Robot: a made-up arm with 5 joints.
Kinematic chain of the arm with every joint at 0, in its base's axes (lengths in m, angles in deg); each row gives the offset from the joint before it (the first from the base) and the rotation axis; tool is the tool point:
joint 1: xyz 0 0 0.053 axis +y
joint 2: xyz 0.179 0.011 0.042 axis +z
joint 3: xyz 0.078 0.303 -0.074 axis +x
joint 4: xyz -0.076 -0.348 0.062 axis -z
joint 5: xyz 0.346 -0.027 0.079 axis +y
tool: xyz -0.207 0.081 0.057
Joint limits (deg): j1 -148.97..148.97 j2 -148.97..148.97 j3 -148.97..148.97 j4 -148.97..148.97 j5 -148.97..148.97
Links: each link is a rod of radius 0.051 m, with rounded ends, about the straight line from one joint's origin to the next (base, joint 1, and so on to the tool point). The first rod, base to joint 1, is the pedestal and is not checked.
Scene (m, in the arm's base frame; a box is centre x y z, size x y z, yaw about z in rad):
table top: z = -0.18
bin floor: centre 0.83 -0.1 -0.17 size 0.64 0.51 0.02 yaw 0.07
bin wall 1: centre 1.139 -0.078 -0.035 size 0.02 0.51 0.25 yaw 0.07
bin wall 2: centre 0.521 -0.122 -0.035 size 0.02 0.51 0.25 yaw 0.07
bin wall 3: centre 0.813 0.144 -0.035 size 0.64 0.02 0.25 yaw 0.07
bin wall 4: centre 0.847 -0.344 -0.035 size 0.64 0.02 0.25 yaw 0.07
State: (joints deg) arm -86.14 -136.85 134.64 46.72 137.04
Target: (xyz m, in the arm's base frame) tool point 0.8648 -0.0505 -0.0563
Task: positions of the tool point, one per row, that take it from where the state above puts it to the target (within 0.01 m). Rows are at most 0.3 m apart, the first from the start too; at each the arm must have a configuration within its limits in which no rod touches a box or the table.
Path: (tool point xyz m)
1: 0.7262 -0.6557 0.3707
2: 0.7229 -0.5635 0.4535
3: 0.8425 -0.4066 0.3066
4: 0.8935 -0.2321 0.1260
5: 0.8648 -0.0505 -0.0562

